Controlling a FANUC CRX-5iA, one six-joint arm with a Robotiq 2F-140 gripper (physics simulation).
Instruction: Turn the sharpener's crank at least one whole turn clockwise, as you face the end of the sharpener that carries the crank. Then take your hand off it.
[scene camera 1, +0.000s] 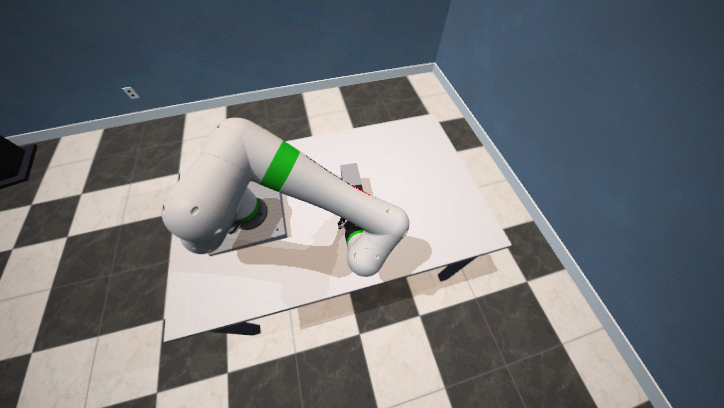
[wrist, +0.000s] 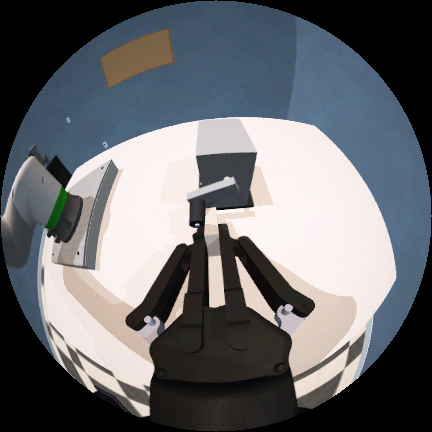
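Pixels of known places: gripper, fingertip midpoint: (wrist: 211, 216); arm's base at its link origin: (scene camera 1: 250, 213) (wrist: 70, 218).
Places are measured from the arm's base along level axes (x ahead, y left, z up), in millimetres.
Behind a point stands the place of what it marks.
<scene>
The sharpener (scene camera 1: 349, 173) @[x 447, y -41, z 92 mm] (wrist: 226, 175) @[x 436, y -105, z 53 mm] is a grey box with a dark crank end facing my gripper. In the wrist view its light crank arm (wrist: 212, 190) reaches left and slightly down from the hub, and a black handle (wrist: 197, 212) @[x 384, y -141, z 41 mm] sticks out from its left end towards me. My gripper (wrist: 211, 216) @[x 402, y -132, z 5 mm] is shut and empty. Its left fingertip is right at the free end of the handle; whether they touch I cannot tell. In the scene view the robot arm hides the crank and the fingertips.
The sharpener stands on a white table (scene camera 1: 445, 167) @[x 931, y -112, z -36 mm] (wrist: 310, 200) @[x 628, y -145, z -36 mm]. The robot's base plate (scene camera 1: 277, 230) @[x 86, y -126, z 4 mm] (wrist: 102, 215) @[x 135, y -15, z -34 mm] lies to the left of the sharpener. The robot's forearm (scene camera 1: 329, 187) @[x 295, y -311, z 452 mm] passes over the sharpener's crank end. Blue walls stand beyond the table.
</scene>
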